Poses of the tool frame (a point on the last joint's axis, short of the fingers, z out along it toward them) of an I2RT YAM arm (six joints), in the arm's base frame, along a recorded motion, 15 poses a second.
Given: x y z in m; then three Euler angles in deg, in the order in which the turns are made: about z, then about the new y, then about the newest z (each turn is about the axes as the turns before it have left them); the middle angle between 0 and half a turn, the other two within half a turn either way.
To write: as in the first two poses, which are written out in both.
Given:
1: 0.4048, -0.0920, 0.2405, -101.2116, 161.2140, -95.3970
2: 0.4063, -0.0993, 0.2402, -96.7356, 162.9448, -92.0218
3: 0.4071, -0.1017, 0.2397, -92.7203, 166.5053, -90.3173
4: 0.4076, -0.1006, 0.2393, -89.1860, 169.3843, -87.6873
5: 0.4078, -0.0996, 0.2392, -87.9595, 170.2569, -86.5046
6: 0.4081, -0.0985, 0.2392, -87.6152, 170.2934, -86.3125
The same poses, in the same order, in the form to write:
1: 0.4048, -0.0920, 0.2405, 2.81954, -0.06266, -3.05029
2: 0.4063, -0.0993, 0.2402, 2.84586, -0.03441, -3.06445
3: 0.4071, -0.1017, 0.2397, 2.90632, -0.01108, -3.10096
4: 0.4076, -0.1006, 0.2393, 2.95633, 0.00262, -3.11519
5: 0.4078, -0.0996, 0.2392, 2.97165, 0.00603, -3.11569
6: 0.4081, -0.0985, 0.2392, 2.97232, 0.00702, -3.11826
